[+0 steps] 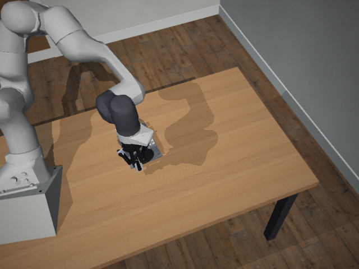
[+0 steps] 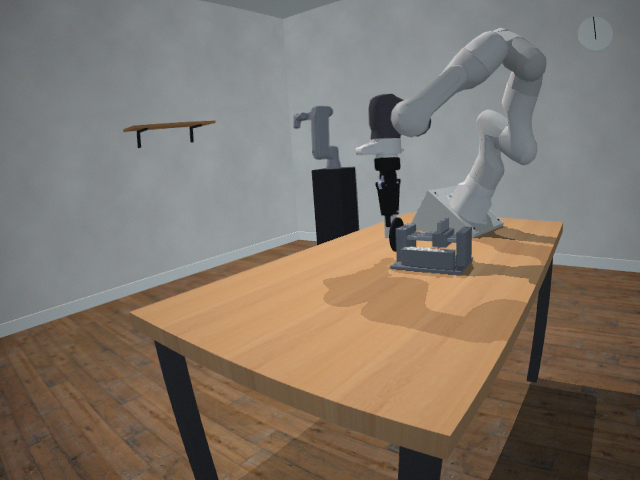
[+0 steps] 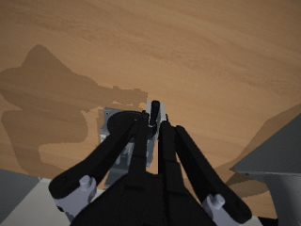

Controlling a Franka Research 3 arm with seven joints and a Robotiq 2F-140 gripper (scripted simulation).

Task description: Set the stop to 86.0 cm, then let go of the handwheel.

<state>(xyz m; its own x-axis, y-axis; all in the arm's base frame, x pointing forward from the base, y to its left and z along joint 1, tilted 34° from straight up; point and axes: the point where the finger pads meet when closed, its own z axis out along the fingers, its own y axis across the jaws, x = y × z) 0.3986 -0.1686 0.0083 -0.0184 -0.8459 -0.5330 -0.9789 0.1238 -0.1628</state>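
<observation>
Right now the black handwheel is 20 mm to the left of my hand, 20 mm below it and 10 mm ahead of it. Round my hand: sliding stop block (170 mm to the left, 50 mm ahead).
</observation>
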